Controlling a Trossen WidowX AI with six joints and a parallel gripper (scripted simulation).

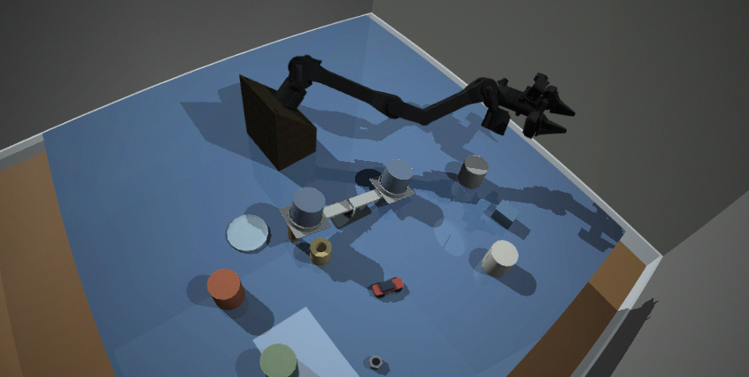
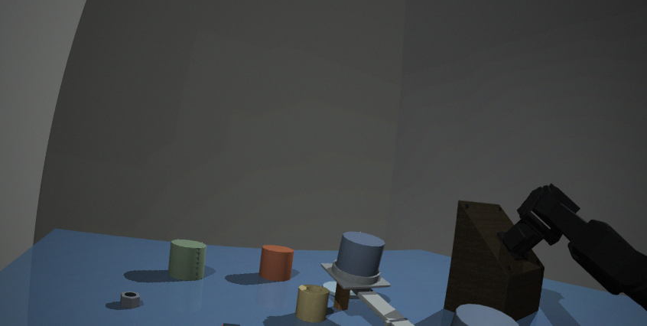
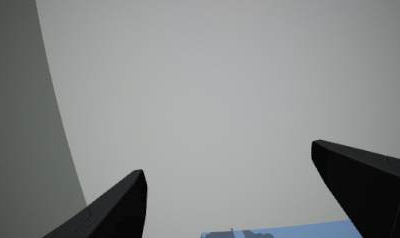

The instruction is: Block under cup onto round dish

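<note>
Right now my gripper tip is 230 mm past the blue-grey cup, 350 mm to the left of it and 200 mm above it. From my gripper tip the other things lie so: pale green block: 230 mm behind, 370 mm to the right, 220 mm below; blue box: 20 mm ahead, 180 mm to the right, 240 mm below; red toy car: 30 mm behind, 570 mm to the right, 250 mm below.
</note>
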